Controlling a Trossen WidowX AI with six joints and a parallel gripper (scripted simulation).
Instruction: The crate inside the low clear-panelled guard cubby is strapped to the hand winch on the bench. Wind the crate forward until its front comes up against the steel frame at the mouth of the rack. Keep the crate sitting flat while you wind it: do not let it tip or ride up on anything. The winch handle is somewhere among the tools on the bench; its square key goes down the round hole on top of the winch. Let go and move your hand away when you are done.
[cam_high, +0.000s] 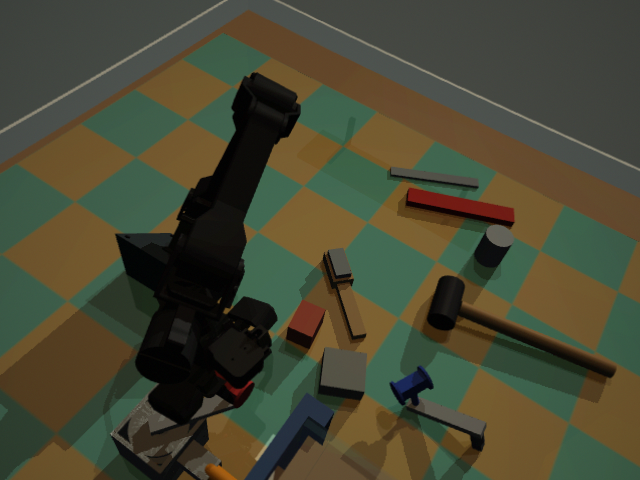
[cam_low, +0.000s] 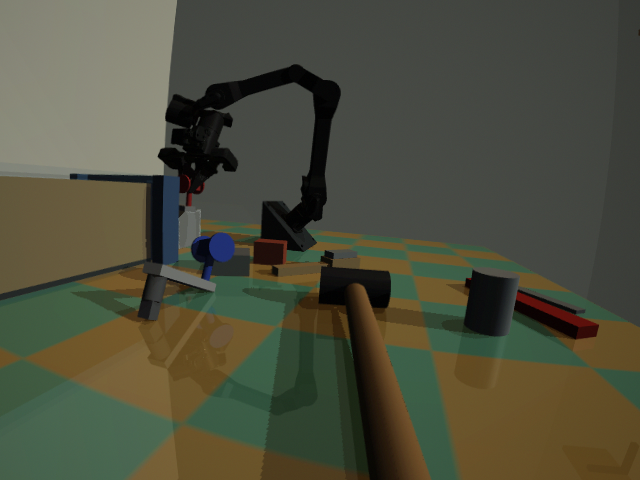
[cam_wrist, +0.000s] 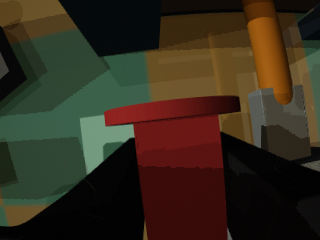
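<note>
Now: the red-knobbed winch handle 40 mm behind my gripper tip, 30 mm to the right of it and 30 mm below it. From my gripper tip the other things lie so: red cylindrical grip: 20 mm behind; then grey block: 90 mm ahead, 170 mm to the left, 120 mm below; then boxy winch: 90 mm behind, 90 mm to the right, 100 mm below.
</note>
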